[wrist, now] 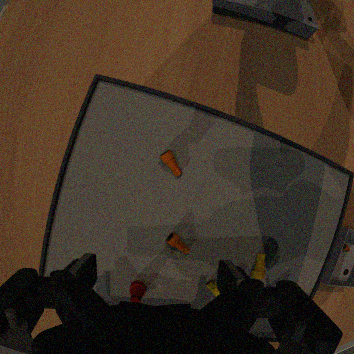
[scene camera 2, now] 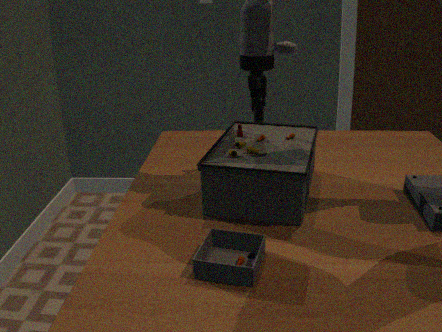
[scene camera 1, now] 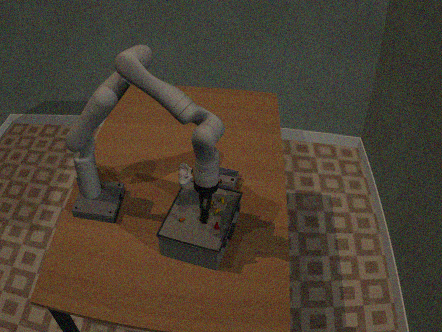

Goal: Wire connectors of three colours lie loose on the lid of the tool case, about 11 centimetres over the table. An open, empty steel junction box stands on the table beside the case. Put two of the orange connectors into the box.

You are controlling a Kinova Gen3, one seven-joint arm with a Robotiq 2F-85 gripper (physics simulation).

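Places are measured from the arm's base along level axes (x ahead, y left, z up), in centimetres.
Pixels of known places: gripper, fingertip midpoint: (wrist: 156, 271) (scene camera 2: 257, 117) (scene camera 1: 204, 213); arm's base, link origin: (scene camera 1: 91, 191).
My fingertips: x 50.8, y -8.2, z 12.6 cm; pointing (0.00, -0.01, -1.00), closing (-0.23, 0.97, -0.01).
Ahead of a thing's pixels: the offset from my fingertips to its middle. "spot": to the spot under its first point. Level surfaces: height alone.
Two orange connectors {dx -1.1, dy +1.6, dz -4.7 cm} (scene camera 2: 261, 138) {dx -7.7, dy -1.0, dz -4.7 cm} (scene camera 2: 291, 136) (wrist: 171, 163) (wrist: 178, 243) lie apart on the lid of the tool case {dx -1.9, dy +4.2, dz -10.7 cm} (scene camera 1: 187, 251) (scene camera 2: 250, 195) (wrist: 115, 125). One orange connector {spot: dx -7.5, dy -1.0, dz -4.6 cm} (scene camera 1: 182, 219) shows left of the fingers in the first scene view; the other is hidden there. Another orange connector {dx -2.8, dy +34.5, dz -15.9 cm} (scene camera 2: 241, 261) (wrist: 346, 247) lies inside the steel junction box {dx -1.2, dy +34.6, dz -14.6 cm} (scene camera 2: 220, 273), which stands beside the case. My gripper (scene camera 1: 204, 220) (scene camera 2: 258, 119) (wrist: 156, 271) is open and empty, pointing down above the lid, with the nearer orange connector ahead of the fingers in the wrist view.
A red connector {dx +4.4, dy -0.8, dz -3.8 cm} (scene camera 1: 217, 226) (scene camera 2: 240, 132) (wrist: 137, 290) stands on the lid. Yellow connectors {dx -0.7, dy +9.8, dz -4.6 cm} (scene camera 1: 222, 200) (scene camera 2: 253, 150) (wrist: 258, 267) lie near it, partly behind the right finger in the wrist view. The arm's base plate (scene camera 1: 97, 204) (wrist: 265, 14) is bolted to the table {dz -16.6 cm} (scene camera 1: 125, 280).
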